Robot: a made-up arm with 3 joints. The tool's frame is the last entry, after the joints. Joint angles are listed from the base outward.
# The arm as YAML. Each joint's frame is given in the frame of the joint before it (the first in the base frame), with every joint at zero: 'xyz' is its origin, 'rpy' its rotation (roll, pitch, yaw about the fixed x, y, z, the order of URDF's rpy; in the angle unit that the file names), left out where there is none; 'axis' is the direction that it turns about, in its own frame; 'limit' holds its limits. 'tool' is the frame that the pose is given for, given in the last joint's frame.
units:
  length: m
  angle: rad
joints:
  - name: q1
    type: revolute
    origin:
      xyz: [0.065, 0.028, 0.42]
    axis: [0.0, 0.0, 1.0]
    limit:
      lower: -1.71
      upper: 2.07
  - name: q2
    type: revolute
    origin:
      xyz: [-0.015, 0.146, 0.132]
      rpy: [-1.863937, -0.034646, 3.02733]
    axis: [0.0, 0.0, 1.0]
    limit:
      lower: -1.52
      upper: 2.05
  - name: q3
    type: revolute
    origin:
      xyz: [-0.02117, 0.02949, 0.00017]
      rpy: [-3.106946, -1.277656, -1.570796]
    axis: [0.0, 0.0, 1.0]
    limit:
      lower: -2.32
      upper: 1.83
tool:
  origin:
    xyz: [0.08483, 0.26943, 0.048]
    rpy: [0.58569, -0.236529, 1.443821]
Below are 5 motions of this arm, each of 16 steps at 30 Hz.
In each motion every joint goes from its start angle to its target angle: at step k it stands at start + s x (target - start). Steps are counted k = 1, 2, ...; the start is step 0. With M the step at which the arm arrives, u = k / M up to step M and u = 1 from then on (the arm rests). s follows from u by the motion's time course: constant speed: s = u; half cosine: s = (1 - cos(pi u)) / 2; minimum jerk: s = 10 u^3 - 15 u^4 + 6 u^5.
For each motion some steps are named. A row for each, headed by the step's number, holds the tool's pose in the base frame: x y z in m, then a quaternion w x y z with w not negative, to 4 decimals.
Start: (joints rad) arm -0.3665 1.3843 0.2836
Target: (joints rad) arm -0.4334 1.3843 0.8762
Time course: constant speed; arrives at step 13
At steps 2, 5, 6, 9, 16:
2: 0.1208 0.1009 0.8476 0.7155 -0.0533 -0.6948 -0.0492
5: 0.1488 0.1276 0.8509 0.7429 -0.0835 -0.6641 -0.0061
6: 0.1581 0.1365 0.8508 0.7515 -0.0934 -0.6531 0.0083
9: 0.1859 0.1632 0.8472 0.7751 -0.1224 -0.6177 0.0509
16: 0.2218 0.1980 0.8346 0.8021 -0.1592 -0.5655 0.1068

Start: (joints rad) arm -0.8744 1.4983 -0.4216
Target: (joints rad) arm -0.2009 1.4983 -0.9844
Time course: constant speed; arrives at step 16
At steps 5, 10, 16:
5: -0.0776 0.0241 0.6892 0.3364 -0.0031 -0.8484 -0.4087
10: -0.0903 -0.0111 0.6427 0.3116 0.1205 -0.8448 -0.4179
16: -0.0874 -0.0504 0.5844 0.2867 0.2647 -0.8103 -0.4373

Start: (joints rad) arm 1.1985 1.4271 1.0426
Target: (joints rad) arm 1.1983 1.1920 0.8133
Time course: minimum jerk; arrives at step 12
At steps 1, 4, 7, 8, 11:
1: -0.1525 0.1904 0.8189 0.4379 0.2462 -0.5064 0.7009
4: -0.1387 0.1936 0.8214 0.4521 0.2641 -0.4901 0.6968
7: -0.1077 0.2015 0.8235 0.4843 0.2999 -0.4538 0.6852
8: -0.0979 0.2041 0.8233 0.4946 0.3100 -0.4423 0.6809
11: -0.0831 0.2083 0.8220 0.5103 0.3243 -0.4249 0.6737

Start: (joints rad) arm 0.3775 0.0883 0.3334
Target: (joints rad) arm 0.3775 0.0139 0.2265
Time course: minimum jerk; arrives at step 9
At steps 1, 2, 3, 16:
1: 0.2849 0.2445 0.5962 0.9143 0.3035 -0.0870 0.2539
2: 0.2855 0.2430 0.5949 0.9152 0.3036 -0.0856 0.2507
3: 0.2866 0.2400 0.5920 0.9172 0.3037 -0.0828 0.2441
16: 0.2922 0.2221 0.5750 0.9285 0.3024 -0.0663 0.2050

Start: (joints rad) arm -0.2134 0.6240 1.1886
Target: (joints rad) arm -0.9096 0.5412 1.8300
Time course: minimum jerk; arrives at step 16
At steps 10, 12, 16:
10: 0.4185 0.2515 0.6212 0.9359 0.0566 -0.1189 0.3268
12: 0.4360 0.2344 0.6046 0.9426 0.0549 -0.0904 0.3167
16: 0.4453 0.2232 0.5948 0.9461 0.0555 -0.0734 0.3105

